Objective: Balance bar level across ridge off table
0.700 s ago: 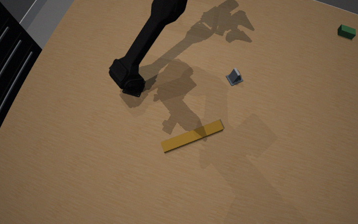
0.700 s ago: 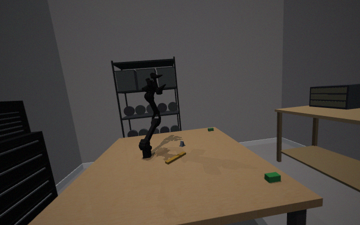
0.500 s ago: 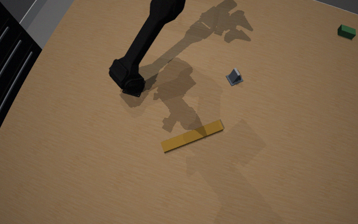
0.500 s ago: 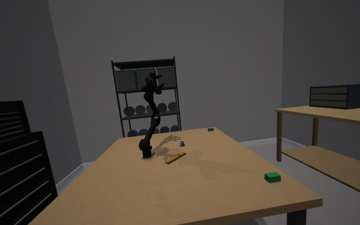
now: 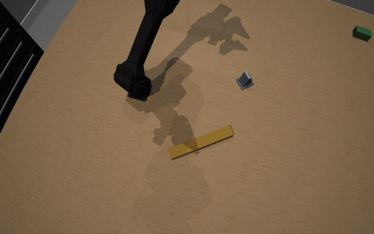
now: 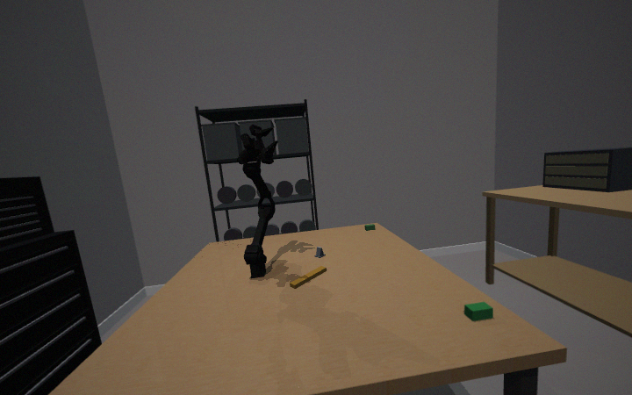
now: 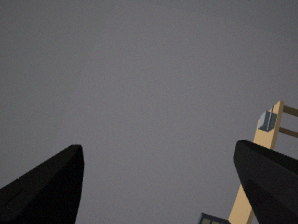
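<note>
Right now my gripper tip is 8 cm short of the yellow bar, 6 cm to the left of it and 64 cm above it. The rest, counted from my gripper tip: green block: 58 cm ahead, 55 cm to the left, 64 cm below.
</note>
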